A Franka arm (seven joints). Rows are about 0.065 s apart.
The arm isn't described. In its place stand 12 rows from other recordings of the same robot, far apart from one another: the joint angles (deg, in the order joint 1, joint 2, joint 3, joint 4, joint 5, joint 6, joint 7), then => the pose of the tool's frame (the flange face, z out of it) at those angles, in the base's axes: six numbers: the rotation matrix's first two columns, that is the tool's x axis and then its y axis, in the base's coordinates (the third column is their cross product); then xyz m.
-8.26 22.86 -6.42 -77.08 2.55 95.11 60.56 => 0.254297 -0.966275 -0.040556 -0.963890 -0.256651 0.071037 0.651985 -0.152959 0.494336
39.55 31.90 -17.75 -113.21 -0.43 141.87 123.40 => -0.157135 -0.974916 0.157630 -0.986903 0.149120 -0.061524 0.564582 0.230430 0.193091
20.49 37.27 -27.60 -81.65 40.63 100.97 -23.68 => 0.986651 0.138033 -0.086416 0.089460 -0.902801 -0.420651 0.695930 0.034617 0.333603
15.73 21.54 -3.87 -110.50 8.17 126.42 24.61 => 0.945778 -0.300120 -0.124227 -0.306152 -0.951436 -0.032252 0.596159 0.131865 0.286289
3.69 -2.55 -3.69 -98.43 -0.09 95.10 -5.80 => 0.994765 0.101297 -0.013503 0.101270 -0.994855 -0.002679 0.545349 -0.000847 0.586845
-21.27 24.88 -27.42 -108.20 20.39 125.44 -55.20 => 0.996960 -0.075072 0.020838 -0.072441 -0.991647 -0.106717 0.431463 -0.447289 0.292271
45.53 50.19 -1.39 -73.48 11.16 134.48 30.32 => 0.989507 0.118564 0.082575 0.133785 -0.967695 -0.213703 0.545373 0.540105 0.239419
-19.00 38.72 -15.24 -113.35 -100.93 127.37 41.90 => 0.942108 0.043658 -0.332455 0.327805 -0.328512 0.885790 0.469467 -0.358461 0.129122
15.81 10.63 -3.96 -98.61 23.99 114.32 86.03 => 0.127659 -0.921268 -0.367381 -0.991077 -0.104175 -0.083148 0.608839 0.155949 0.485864
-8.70 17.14 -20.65 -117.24 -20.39 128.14 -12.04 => 0.973564 -0.089246 -0.210260 -0.019578 -0.949727 0.312466 0.504750 -0.290130 0.298302
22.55 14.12 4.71 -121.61 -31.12 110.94 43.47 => 0.995893 0.000859 -0.090539 0.051590 -0.827145 0.559616 0.484089 0.209459 0.274513
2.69 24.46 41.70 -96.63 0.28 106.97 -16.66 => 0.499617 0.864496 -0.055038 0.814966 -0.490627 -0.308410 0.484157 0.408776 0.394472
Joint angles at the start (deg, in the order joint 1, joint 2, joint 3, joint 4, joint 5, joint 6, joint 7):
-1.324 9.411 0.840 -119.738 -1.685 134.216 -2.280
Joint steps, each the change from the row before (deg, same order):
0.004 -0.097 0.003 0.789 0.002 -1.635 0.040
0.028 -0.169 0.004 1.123 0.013 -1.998 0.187
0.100 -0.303 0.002 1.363 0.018 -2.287 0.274
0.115 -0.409 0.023 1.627 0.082 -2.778 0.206
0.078 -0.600 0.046 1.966 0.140 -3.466 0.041
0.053 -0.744 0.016 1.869 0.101 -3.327 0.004
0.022 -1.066 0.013 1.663 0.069 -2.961 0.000
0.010 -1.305 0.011 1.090 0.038 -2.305 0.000
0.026 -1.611 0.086 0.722 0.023 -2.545 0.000
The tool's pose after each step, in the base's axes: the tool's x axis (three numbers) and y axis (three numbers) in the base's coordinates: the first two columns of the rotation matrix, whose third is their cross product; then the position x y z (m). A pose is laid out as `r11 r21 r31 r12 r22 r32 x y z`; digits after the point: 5 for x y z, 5 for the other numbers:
0.99597 0.05027 0.07426 0.04864 -0.99854 0.02360 0.58094 -0.00557 0.35840
0.99698 0.04668 0.06205 0.04532 -0.99870 0.02317 0.58263 -0.00541 0.36562
0.99777 0.04262 0.05134 0.04150 -0.99888 0.02286 0.58460 -0.00455 0.37572
0.99848 0.03953 0.03853 0.03871 -0.99901 0.02174 0.58640 -0.00330 0.38837
0.99900 0.03835 0.02292 0.03790 -0.99908 0.01989 0.58759 -0.00217 0.40480
0.99924 0.03745 0.01051 0.03725 -0.99913 0.01874 0.58767 -0.00157 0.42238
0.99931 0.03651 0.00648 0.03639 -0.99917 0.01832 0.58629 -0.00129 0.44231
0.99932 0.03585 0.00805 0.03569 -0.99919 0.01848 0.58289 -0.00111 0.46105
0.99931 0.03682 0.00435 0.03673 -0.99915 0.01872 0.57648 -0.00002 0.47941

